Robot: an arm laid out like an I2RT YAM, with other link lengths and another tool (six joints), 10 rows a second.
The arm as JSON. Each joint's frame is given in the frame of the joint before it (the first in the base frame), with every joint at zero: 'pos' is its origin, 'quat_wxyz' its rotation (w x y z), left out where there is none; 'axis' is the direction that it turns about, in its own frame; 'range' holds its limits. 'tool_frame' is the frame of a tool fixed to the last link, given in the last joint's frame.
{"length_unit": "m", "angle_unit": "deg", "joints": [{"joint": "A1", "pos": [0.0, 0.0, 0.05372], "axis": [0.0, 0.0, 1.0], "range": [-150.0, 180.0]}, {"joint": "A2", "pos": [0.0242, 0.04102, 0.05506], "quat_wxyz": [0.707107, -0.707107, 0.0, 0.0], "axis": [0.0, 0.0, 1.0], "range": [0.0, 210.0]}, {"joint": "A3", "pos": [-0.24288, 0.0, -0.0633], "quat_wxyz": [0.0, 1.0, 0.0, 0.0], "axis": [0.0, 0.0, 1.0], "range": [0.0, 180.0]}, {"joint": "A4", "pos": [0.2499, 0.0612, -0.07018], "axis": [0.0, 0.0, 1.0], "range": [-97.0, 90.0]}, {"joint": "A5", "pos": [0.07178, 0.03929, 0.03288], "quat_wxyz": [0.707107, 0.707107, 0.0, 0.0], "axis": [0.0, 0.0, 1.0], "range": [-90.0, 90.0]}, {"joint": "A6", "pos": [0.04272, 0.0, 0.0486], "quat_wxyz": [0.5, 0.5, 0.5, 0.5], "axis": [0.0, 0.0, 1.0], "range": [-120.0, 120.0]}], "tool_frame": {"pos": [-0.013, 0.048, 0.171], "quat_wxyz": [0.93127, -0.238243, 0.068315, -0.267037]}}
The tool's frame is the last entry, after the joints.
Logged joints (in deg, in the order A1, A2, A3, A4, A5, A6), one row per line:
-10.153, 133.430, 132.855, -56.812, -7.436, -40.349
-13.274, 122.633, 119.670, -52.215, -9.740, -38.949
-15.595, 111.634, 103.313, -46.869, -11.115, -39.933
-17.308, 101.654, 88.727, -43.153, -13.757, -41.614
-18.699, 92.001, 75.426, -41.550, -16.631, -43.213
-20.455, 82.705, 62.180, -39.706, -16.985, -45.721
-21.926, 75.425, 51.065, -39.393, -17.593, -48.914
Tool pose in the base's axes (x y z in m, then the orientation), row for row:
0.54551, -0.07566, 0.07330, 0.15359, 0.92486, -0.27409, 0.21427
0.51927, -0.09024, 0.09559, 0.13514, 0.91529, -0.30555, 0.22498
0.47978, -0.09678, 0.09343, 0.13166, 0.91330, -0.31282, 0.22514
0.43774, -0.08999, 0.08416, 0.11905, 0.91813, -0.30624, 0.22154
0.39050, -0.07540, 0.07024, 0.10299, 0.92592, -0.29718, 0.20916
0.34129, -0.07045, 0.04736, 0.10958, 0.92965, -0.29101, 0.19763
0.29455, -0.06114, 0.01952, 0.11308, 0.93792, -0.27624, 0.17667
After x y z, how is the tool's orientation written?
As a quaternion, w x y z.
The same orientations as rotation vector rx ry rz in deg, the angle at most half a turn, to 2 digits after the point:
151.94, -45.03, 35.20
151.93, -50.72, 37.34
151.90, -52.03, 37.44
153.80, -51.30, 37.11
156.55, -50.25, 35.36
156.58, -49.02, 33.29
157.66, -46.43, 29.70

